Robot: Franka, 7 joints.
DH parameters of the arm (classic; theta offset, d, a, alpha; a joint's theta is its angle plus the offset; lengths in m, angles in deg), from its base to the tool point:
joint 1: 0 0.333 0 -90
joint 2: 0 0 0 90
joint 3: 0 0.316 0.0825 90
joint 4: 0 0 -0.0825 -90
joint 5: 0 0.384 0 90
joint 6: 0 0 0.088 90
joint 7: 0 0.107 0 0
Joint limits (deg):
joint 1: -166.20..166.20
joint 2: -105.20..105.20
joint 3: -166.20..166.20
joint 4: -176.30..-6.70
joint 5: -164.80..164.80
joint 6: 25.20..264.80
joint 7: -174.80..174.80
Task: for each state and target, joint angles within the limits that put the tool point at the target. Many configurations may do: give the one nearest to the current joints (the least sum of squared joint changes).
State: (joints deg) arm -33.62 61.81 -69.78 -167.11 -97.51 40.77 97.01
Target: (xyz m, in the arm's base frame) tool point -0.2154 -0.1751 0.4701
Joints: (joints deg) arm -37.83 65.22 -93.25 -163.51 -96.71 39.81 97.01
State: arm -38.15 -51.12 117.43 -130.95 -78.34 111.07 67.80
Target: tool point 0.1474 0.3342 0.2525
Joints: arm -17.46 -49.47 110.78 -152.05 -71.81 93.67 67.80
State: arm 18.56 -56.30 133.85 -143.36 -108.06 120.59 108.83
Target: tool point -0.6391 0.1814 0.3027
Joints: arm 30.16 -40.43 132.51 -105.70 -111.94 117.88 108.83
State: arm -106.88 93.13 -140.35 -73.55 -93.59 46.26 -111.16
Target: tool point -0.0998 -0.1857 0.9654
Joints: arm -103.13 62.78 -156.30 -80.14 -92.58 53.17 -111.16
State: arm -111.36 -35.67 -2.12 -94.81 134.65 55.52 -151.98
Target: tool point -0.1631 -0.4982 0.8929
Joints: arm -112.80 3.71 -3.67 -76.85 142.49 79.66 -151.98
